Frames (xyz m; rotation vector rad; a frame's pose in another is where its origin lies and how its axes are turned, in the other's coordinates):
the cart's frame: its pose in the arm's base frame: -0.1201 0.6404 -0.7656 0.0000 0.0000 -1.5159
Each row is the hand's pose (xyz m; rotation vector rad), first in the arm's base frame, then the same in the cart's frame.
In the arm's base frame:
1: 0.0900 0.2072 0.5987 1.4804 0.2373 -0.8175
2: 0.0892 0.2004 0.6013 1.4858 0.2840 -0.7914
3: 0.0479 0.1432 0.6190 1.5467 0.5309 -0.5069
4: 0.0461 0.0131 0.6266 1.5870 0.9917 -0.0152
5: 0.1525 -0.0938 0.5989 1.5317 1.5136 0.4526
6: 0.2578 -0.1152 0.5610 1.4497 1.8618 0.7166
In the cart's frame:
1: 0.4441 0.1860 1.3643 0.8881 1.1588 0.4183
2: 0.4508 0.1848 1.3669 0.8633 1.1991 0.4383
3: 0.5057 0.1405 1.3846 0.7662 1.4638 0.6600
4: 0.6355 0.1315 1.3922 0.5041 1.9392 1.0032
5: 0.7481 0.2319 1.3645 0.0813 2.4326 1.2413
6: 0.7752 0.3359 1.3266 -0.2642 2.7329 1.2984

